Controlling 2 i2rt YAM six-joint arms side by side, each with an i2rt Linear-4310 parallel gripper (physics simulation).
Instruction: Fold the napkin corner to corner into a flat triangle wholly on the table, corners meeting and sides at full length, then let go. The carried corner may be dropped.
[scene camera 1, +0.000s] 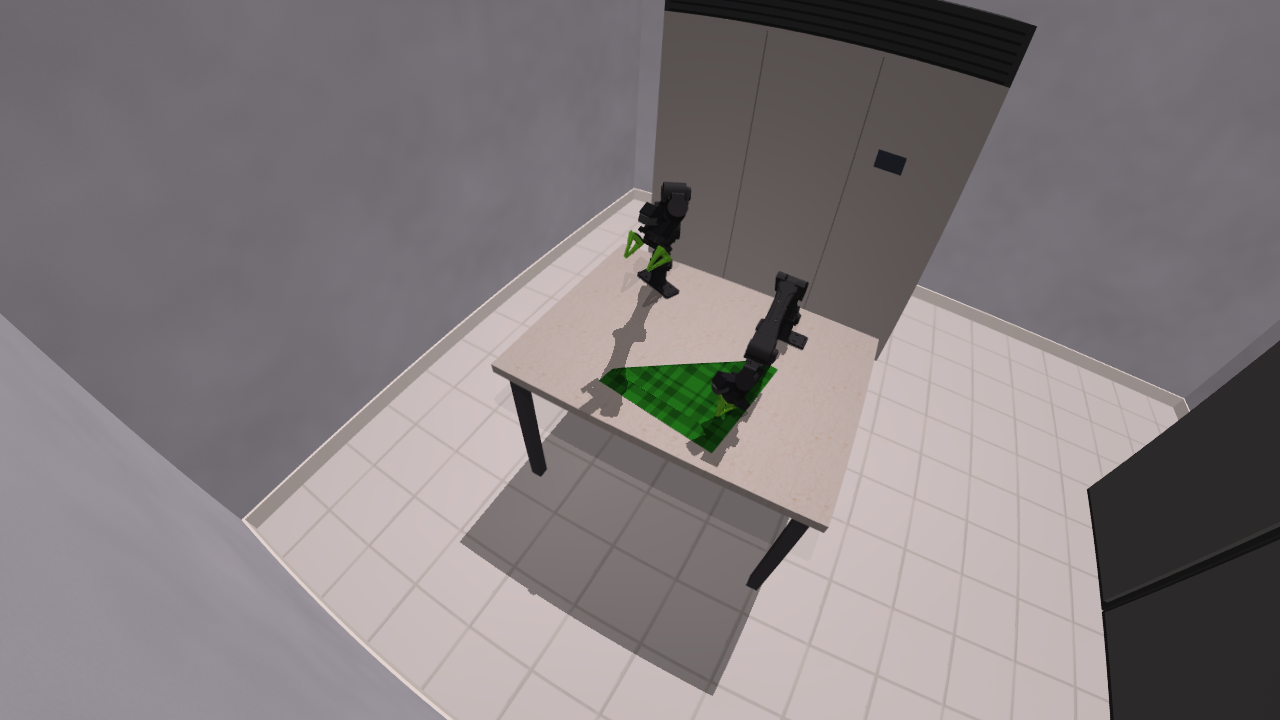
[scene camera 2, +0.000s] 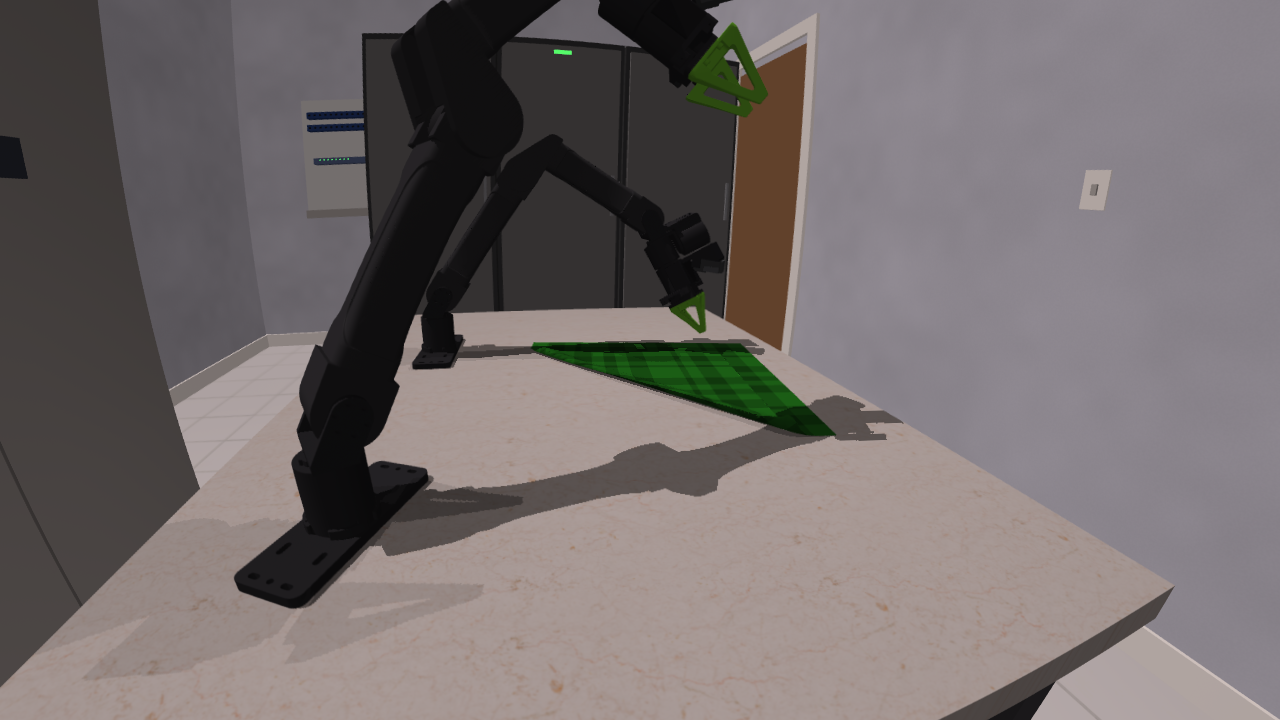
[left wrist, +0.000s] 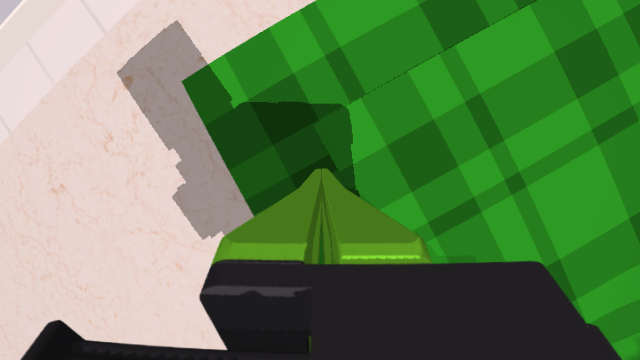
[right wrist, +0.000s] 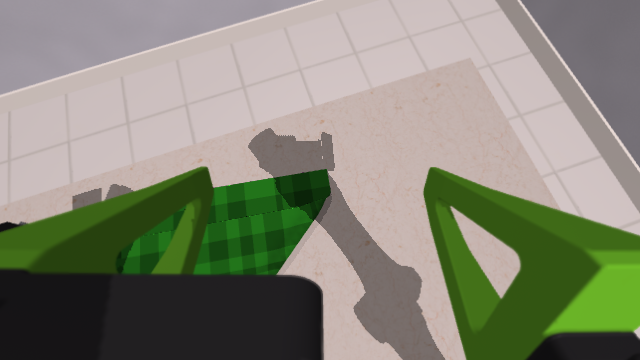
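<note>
The green checked napkin lies folded into a rough triangle on the table. In the left wrist view the upper layer's corner lies inward from the lower layer's corner, and a strip of the lower layer shows along two sides. My left gripper is shut with its fingertips together and holds nothing. It is a little above the napkin, near that corner, and hides part of the upper layer. My right gripper is open and empty, high above the table and away from the napkin.
The pale table carries both arm bases. The napkin's narrow left end in scene camera 1 is near the table's front edge. Arm shadows cross the table and both ends of the napkin. A grey cabinet stands behind the arms.
</note>
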